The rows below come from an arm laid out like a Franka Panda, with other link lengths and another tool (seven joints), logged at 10 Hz.
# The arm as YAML. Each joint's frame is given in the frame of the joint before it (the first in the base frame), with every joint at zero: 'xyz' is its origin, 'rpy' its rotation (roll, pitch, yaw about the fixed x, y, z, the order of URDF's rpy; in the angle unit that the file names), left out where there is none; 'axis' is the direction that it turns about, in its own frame. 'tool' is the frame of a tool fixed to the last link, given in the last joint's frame.
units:
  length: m
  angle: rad
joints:
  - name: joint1
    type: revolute
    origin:
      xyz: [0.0, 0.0, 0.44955]
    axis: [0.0, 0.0, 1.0]
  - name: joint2
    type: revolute
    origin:
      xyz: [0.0, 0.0, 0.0]
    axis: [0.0, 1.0, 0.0]
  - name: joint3
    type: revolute
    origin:
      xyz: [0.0, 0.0, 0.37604]
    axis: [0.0, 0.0, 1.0]
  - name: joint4
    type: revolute
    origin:
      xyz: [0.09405, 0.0, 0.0]
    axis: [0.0, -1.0, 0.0]
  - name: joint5
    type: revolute
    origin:
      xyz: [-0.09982, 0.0, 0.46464]
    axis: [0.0, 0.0, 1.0]
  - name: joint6
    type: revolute
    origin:
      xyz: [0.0, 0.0, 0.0]
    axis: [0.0, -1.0, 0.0]
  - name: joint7
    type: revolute
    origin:
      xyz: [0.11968, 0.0, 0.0]
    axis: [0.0, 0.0, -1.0]
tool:
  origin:
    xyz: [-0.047, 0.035, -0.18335]
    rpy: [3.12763, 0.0, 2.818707]
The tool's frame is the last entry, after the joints.
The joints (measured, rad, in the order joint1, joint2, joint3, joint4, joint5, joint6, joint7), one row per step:
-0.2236 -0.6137 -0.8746 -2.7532 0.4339 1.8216 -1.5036
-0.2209 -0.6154 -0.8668 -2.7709 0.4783 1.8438 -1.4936
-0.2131 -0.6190 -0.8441 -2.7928 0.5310 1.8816 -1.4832
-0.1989 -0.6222 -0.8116 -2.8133 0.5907 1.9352 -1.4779
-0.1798 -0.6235 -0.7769 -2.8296 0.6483 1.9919 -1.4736
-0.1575 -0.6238 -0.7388 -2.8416 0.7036 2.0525 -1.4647
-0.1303 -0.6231 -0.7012 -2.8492 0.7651 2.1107 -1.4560
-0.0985 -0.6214 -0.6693 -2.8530 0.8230 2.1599 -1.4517
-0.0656 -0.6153 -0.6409 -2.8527 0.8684 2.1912 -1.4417
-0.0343 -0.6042 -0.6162 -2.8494 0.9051 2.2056 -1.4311
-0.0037 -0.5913 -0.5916 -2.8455 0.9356 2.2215 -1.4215
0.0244 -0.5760 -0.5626 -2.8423 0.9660 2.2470 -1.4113
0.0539 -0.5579 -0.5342 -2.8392 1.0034 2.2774 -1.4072
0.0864 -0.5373 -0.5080 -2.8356 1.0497 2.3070 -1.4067
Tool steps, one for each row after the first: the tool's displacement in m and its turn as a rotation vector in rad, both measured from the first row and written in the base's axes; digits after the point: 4 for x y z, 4 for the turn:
0.0074 0.0089 -0.0015 0.0252 -0.0063 -0.0312
0.0196 0.0208 -0.0026 0.0397 -0.0132 -0.0600
0.0356 0.0326 -0.0031 0.0397 -0.0245 -0.0888
0.0519 0.0437 -0.0033 0.0324 -0.0336 -0.1141
0.0685 0.0542 -0.0024 0.0186 -0.0381 -0.1396
0.0858 0.0655 0.0000 0.0093 -0.0445 -0.1653
0.1016 0.0775 0.0028 0.0037 -0.0526 -0.1819
0.1151 0.0913 0.0055 0.0045 -0.0503 -0.1838
0.1262 0.1061 0.0073 0.0113 -0.0414 -0.1737
0.1362 0.1206 0.0080 0.0118 -0.0310 -0.1608
0.1460 0.1346 0.0073 0.0035 -0.0186 -0.1537
0.1556 0.1488 0.0052 -0.0058 -0.0089 -0.1504
0.1650 0.1645 0.0023 -0.0092 0.0003 -0.1495

